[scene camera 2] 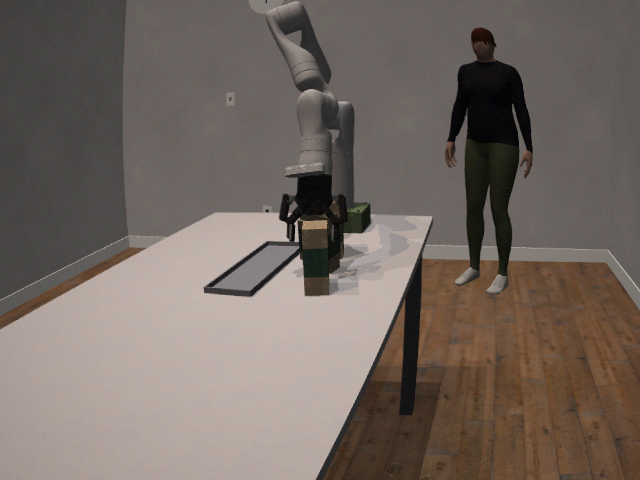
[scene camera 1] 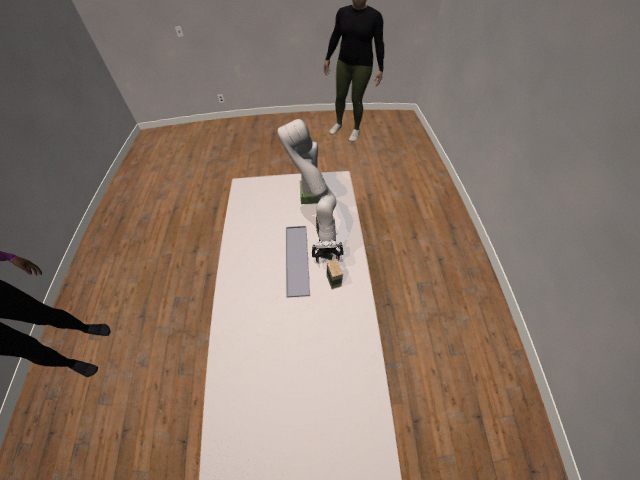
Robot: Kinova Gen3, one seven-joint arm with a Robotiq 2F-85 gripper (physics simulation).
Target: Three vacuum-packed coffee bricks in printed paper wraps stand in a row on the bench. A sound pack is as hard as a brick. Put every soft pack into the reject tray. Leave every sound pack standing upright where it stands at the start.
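Places are measured from the arm's base along level axes (x ahead, y left, z up), in millimetres.
Pixels of known places: gripper, between the fingertips: [scene camera 1: 327,261].
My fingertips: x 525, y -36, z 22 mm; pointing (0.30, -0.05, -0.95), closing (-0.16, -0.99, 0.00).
Observation:
Behind a point stands the place of what it marks.
The nearest coffee brick [scene camera 1: 334,274] {x 624, y -34, z 75 mm} [scene camera 2: 315,261] {x 633, y -21, z 9 mm}, tan with a dark green band, stands upright. The middle brick is mostly hidden behind it and under the gripper. The farthest brick is mostly hidden by the arm and gripper; its tan top shows in scene camera 2, and a dark sliver beside the arm in scene camera 1. My gripper [scene camera 1: 327,257] {x 525, y -36, z 22 mm} [scene camera 2: 313,238] {x 525, y -36, z 22 mm} is open and points down behind the nearest brick, its fingers apparently on either side of the middle brick's upper part. Finger contact cannot be told. The grey reject tray [scene camera 1: 287,261] {x 424, y -224, z -62 mm} [scene camera 2: 227,292] {x 630, y -212, z -59 mm} lies left of the row, with no brick in it.
The white bench [scene camera 1: 289,372] {x 967, y -331, z -65 mm} [scene camera 2: 170,372] {x 1029, y -228, z -65 mm} carries the row near its right edge. The arm's green base block [scene camera 1: 308,198] {x 64, y -22, z -18 mm} [scene camera 2: 356,219] {x 80, y 54, z -24 mm} is at the far end. One person [scene camera 1: 357,38] [scene camera 2: 488,108] stands beyond the bench; another person's legs [scene camera 1: 46,315] show at the left in scene camera 1.

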